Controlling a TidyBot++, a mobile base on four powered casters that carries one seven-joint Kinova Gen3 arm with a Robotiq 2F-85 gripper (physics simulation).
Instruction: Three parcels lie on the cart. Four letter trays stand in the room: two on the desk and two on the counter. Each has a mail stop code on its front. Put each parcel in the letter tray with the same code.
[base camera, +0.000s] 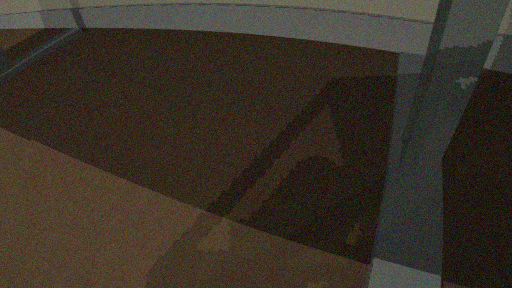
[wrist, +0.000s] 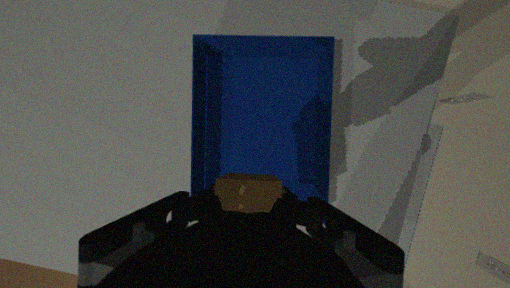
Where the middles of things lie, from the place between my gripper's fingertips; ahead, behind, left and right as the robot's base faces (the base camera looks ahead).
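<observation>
There's the blue letter tray (wrist: 260, 104), and my hand is 7 cm short of it, 3 cm to the left of it and 14 cm above it.
</observation>
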